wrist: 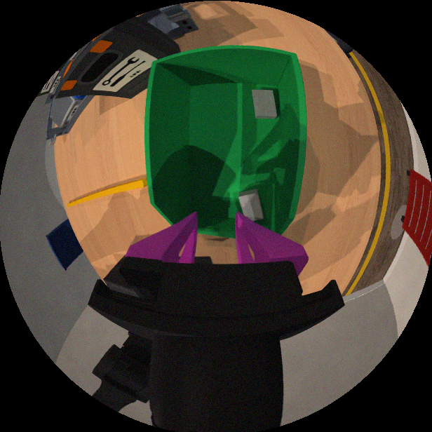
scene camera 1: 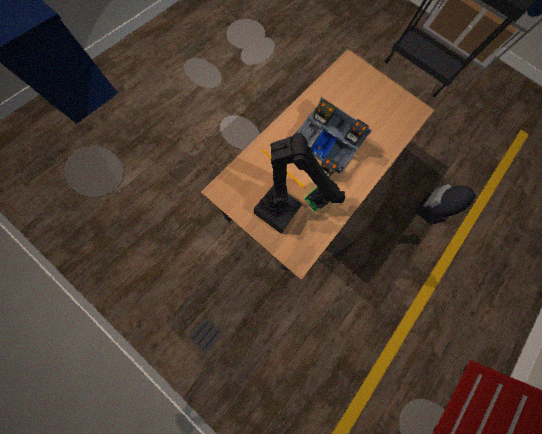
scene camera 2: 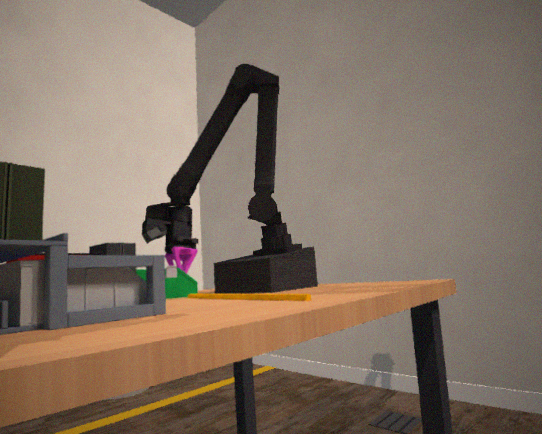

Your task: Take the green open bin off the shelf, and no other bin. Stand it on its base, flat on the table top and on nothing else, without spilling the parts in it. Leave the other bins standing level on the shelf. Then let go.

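Where they show: gripper, between the fingertips: [scene camera 1: 314, 199] [scene camera 2: 180, 278]; arm's base, origin of its link: [scene camera 1: 272, 206] [scene camera 2: 278, 252].
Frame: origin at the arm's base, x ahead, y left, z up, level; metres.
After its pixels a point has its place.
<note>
The green open bin [scene camera 1: 313, 200] [scene camera 2: 181, 285] @[x 0.227, y -0.146, z -0.072 m] [wrist: 210, 115] stands upright and apparently flat on the table top [scene camera 1: 390, 95] @[x 1.243, y -0.242, z -0.102 m] [scene camera 2: 240, 325] @[x 0.540, y 0.337, z -0.103 m] [wrist: 100, 155], beside the shelf. Inside it, in the wrist view, lie a grey block [wrist: 264, 103], a second grey block [wrist: 250, 206] and some green parts. My gripper [scene camera 2: 180, 269] @[x 0.200, y -0.185, z -0.054 m] [wrist: 216, 217] points down at the bin's near wall. Its magenta fingers stand partly apart with a gap between them, holding nothing that I can see. In scene camera 1 the arm hides the fingers. The grey-blue shelf [scene camera 2: 56, 285] @[x 0.637, y 0.140, z -0.052 m] holds pale bins [scene camera 2: 100, 291] @[x 0.574, y 0.119, z -0.063 m] that look level.
A yellow rod [scene camera 1: 282, 168] [scene camera 2: 250, 297] @[x 0.294, y 0.141, z -0.097 m] [wrist: 107, 192] lies on the table; its end is close to the bin in the wrist view. Black boxes with orange catches, one here [scene camera 1: 357, 131] @[x 0.627, y -0.172, z 0.114 m], stand on the shelf unit. A black box with a wrench label [wrist: 117, 65] is near the bin's far left corner.
</note>
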